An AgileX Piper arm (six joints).
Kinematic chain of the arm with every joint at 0, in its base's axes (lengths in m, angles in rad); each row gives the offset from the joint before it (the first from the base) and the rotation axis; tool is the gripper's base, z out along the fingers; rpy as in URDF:
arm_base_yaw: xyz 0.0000 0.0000 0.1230 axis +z
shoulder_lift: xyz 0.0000 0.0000 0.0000 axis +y
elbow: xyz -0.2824 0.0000 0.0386 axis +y
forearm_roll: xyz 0.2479 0.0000 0.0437 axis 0.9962 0 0.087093
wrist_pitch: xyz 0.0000 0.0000 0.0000 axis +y
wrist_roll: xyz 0.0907 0.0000 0.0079 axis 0.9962 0 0.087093
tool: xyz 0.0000 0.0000 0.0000 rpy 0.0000 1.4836 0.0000
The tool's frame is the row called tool.
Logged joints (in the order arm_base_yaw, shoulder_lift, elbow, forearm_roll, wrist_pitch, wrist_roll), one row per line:
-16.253 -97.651 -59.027 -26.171 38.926 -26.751
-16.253 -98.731 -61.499 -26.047 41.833 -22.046
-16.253 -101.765 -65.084 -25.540 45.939 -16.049
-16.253 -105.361 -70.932 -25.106 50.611 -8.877
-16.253 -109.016 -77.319 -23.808 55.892 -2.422
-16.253 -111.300 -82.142 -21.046 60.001 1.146
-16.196 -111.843 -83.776 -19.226 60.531 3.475
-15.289 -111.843 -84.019 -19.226 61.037 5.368
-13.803 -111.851 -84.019 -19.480 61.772 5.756
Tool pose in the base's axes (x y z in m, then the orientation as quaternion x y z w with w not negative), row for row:
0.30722 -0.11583 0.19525 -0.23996 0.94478 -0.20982 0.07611
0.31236 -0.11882 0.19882 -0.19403 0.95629 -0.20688 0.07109
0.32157 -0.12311 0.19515 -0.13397 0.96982 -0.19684 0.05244
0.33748 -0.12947 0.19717 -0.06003 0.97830 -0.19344 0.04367
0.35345 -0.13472 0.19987 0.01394 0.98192 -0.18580 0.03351
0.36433 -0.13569 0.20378 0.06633 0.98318 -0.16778 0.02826
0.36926 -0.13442 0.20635 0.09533 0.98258 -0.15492 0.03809
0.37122 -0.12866 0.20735 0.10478 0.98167 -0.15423 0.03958
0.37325 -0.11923 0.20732 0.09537 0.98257 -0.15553 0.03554
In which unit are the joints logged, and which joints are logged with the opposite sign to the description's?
The joints are logged in degrees. Opposite sign: shoulder_lift.
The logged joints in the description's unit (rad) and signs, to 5 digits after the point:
-0.28367 1.70433 -1.03022 -0.45677 0.67939 -0.46689
-0.28367 1.72318 -1.07336 -0.45461 0.73012 -0.38478
-0.28367 1.77613 -1.13593 -0.44576 0.80179 -0.28011
-0.28367 1.83890 -1.23800 -0.43818 0.88333 -0.15493
-0.28367 1.90269 -1.34947 -0.41553 0.97550 -0.04227
-0.28367 1.94255 -1.43365 -0.36732 1.04722 0.02000
-0.28267 1.95203 -1.46217 -0.33556 1.05647 0.06065
-0.26684 1.95203 -1.46641 -0.33556 1.06530 0.09369
-0.24091 1.95217 -1.46641 -0.33999 1.07812 0.10046

